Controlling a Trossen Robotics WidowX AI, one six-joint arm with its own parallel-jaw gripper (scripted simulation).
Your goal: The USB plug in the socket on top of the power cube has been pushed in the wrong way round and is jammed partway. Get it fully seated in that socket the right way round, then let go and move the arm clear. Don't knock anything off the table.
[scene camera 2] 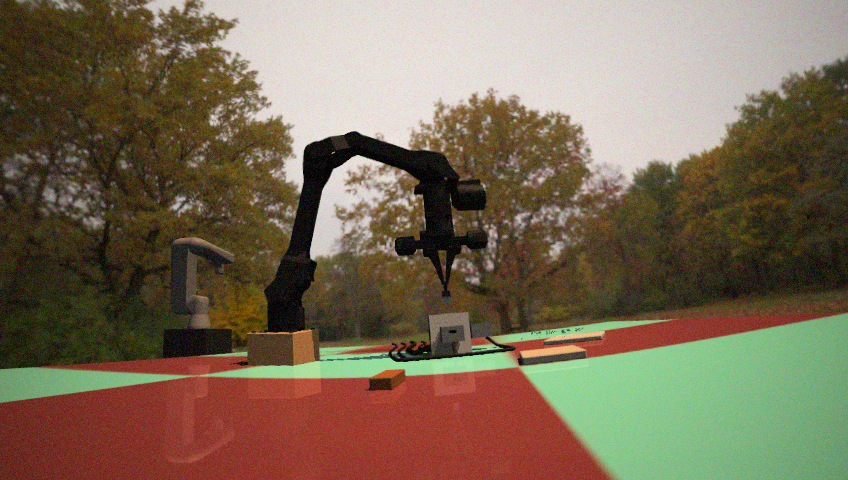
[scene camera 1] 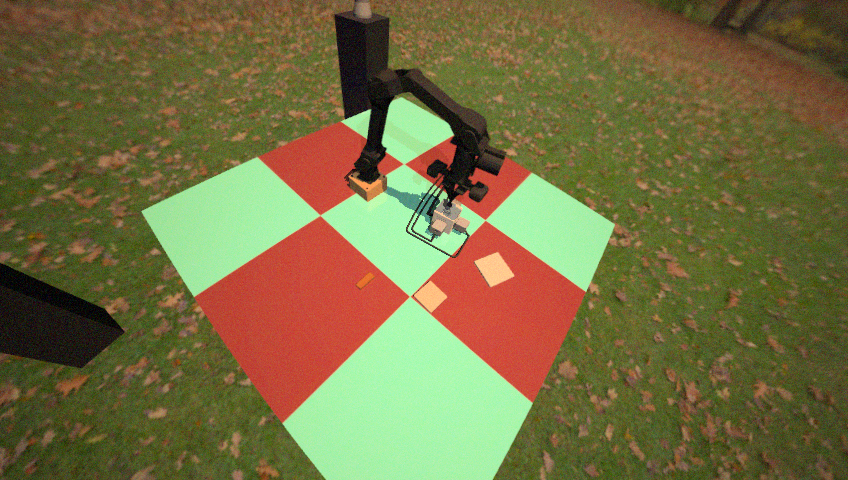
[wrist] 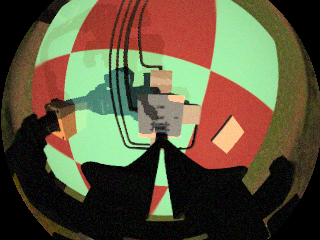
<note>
In view: my gripper [scene camera 2: 445,284] and a grey power cube [scene camera 2: 435,322].
My gripper also shows in scene camera 1 [scene camera 1: 451,199] and in the wrist view [wrist: 162,143].
</note>
